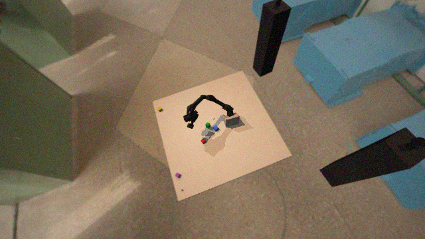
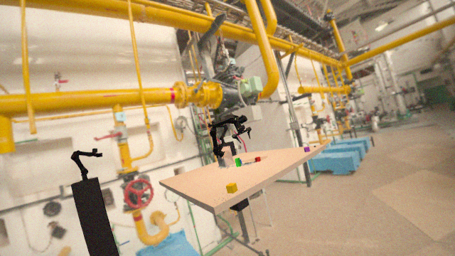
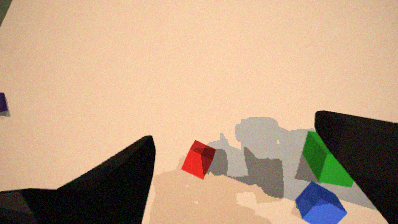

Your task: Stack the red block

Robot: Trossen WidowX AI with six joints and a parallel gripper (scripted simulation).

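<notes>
My gripper tip is 30 mm past the red block, 140 mm to the right of it and 210 mm above it. Round my gripper tip: blue block (230 mm behind, 70 mm to the left, 210 mm below); then purple block (370 mm ahead, 370 mm to the left, 210 mm below); then yellow block (290 mm ahead, 510 mm to the right, 210 mm below).
</notes>
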